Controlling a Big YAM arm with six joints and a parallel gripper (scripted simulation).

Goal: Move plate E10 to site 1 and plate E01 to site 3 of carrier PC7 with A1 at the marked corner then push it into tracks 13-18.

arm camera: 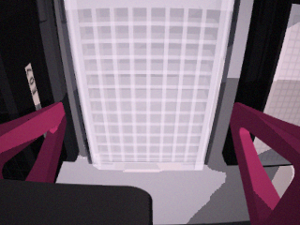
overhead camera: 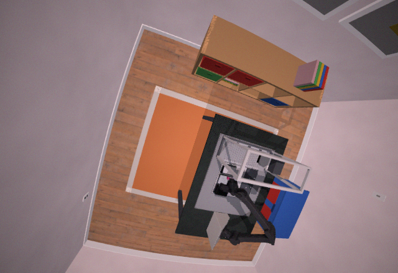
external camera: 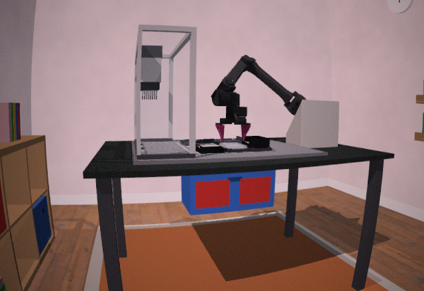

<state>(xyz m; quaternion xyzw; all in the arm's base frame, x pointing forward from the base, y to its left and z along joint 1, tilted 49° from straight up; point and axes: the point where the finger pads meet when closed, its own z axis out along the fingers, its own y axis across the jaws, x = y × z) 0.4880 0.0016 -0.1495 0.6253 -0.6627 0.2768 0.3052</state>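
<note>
Right now my hand is 30 mm above the white 96-well plate E01. Also, from my hand: 384-well plate E10: 110 mm ahead, 30 mm below; then plate carrier PC7: 260 mm to the right, 30 mm below, 10 mm ahead; then dark nest: 110 mm ahead, 40 mm below.
</note>
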